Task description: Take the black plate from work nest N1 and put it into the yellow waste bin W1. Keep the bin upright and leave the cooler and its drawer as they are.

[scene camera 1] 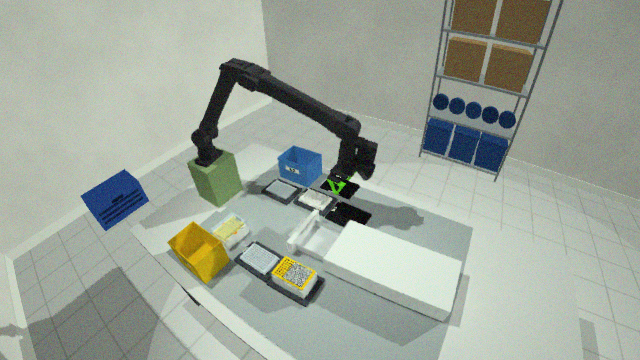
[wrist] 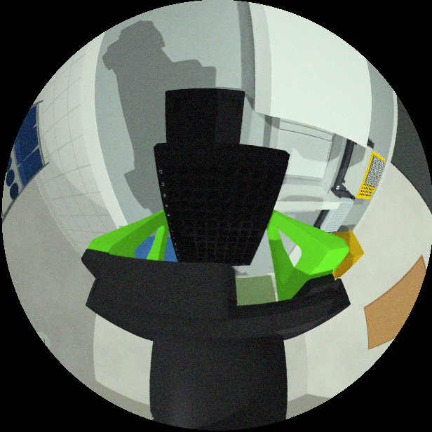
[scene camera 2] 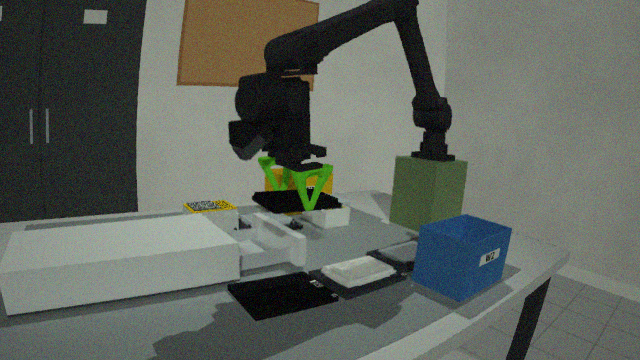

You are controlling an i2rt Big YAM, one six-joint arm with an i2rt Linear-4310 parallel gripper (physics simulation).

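Places are measured from the arm's base along level axes (x ahead, y left, z up), in centimetres.
Where they show: gripper, between the fingertips: [scene camera 1: 340,187] [scene camera 2: 294,203]; arm's base, origin of its link: [scene camera 1: 209,158] [scene camera 2: 433,158].
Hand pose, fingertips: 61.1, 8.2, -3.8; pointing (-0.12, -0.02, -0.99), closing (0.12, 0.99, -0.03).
Note:
Things, the pixels of their top centre, and the offset from my fingertips, as dx, dy, dz. "*": a spot on its surface instead.
- black plate, centre of its top: [scene camera 2: 296,194] [scene camera 1: 340,184] -0.3, +0.1, +1.5
- Work nest N1, centre of its top: [scene camera 2: 282,288] [scene camera 1: 348,214] +3.4, +1.5, -14.8
- yellow bin W1, centre of its top: [scene camera 2: 299,171] [scene camera 1: 193,241] -39.1, -43.8, -4.6
- white cooler, a spot on its surface: [scene camera 2: 120,250] * +28.4, -13.0, -8.3
- Blue bin W2, centre of its top: [scene camera 2: 469,227] [scene camera 1: 299,155] -29.4, +20.2, -4.6
- white plate, centre of its top: [scene camera 2: 359,267] [scene camera 1: 315,197] -13.8, +4.7, -14.0
- clear-lidded box, a spot on its surface: [scene camera 1: 230,230] * -33.7, -30.0, -9.7
- yellow-topped box, centre of its top: [scene camera 2: 209,204] [scene camera 1: 293,271] -2.2, -35.6, -8.9
My gripper [scene camera 1: 341,186] [scene camera 2: 296,199] [wrist: 217,214] is shut on the black plate [scene camera 1: 351,190] [scene camera 2: 272,199] [wrist: 220,185], its green fingers at two opposite sides. The plate is about level and in the air. Work nest N1 [scene camera 1: 348,214] [scene camera 2: 282,295] [wrist: 205,115] is a black tray on the table, with no plate on it; the held plate hides part of it in the wrist view. The yellow bin W1 [scene camera 1: 200,252] [scene camera 2: 327,186] [wrist: 355,250] stands upright across the table. The white cooler [scene camera 1: 395,270] [scene camera 2: 120,250] [wrist: 315,65] has its drawer [scene camera 1: 320,240] [scene camera 2: 280,240] [wrist: 305,150] open.
Blue bin W2 [scene camera 1: 300,167] [scene camera 2: 462,260] stands near the arm's green pedestal [scene camera 1: 217,180] [scene camera 2: 427,192]. A white plate [scene camera 1: 315,199] [scene camera 2: 357,271] sits beside N1. A clear-lidded box [scene camera 1: 230,230] stands next to W1, and a yellow-topped box [scene camera 1: 295,274] stands near the cooler.

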